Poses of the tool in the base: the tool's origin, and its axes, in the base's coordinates. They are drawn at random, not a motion.
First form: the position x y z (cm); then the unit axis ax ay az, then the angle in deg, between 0 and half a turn.
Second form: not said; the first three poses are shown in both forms.
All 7 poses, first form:
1: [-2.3 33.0 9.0 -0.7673 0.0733 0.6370 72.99]
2: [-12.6 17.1 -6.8 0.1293 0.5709 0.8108 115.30]
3: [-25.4 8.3 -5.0 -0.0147 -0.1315 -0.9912 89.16]
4: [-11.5 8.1 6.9 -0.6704 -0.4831 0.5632 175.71]
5: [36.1 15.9 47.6 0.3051 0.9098 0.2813 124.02]
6: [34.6 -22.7 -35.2 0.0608 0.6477 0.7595 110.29]
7: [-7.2 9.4 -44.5 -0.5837 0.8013 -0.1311 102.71]
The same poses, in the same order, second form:
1: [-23 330 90 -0.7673 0.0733 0.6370 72.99]
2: [-126 171 -68 0.1293 0.5709 0.8108 115.30]
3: [-254 83 -50 -0.0147 -0.1315 -0.9912 89.16]
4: [-115 81 69 -0.6704 -0.4831 0.5632 175.71]
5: [361 159 476 0.3051 0.9098 0.2813 124.02]
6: [346 -227 -352 0.0608 0.6477 0.7595 110.29]
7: [-72 94 -445 -0.5837 0.8013 -0.1311 102.71]
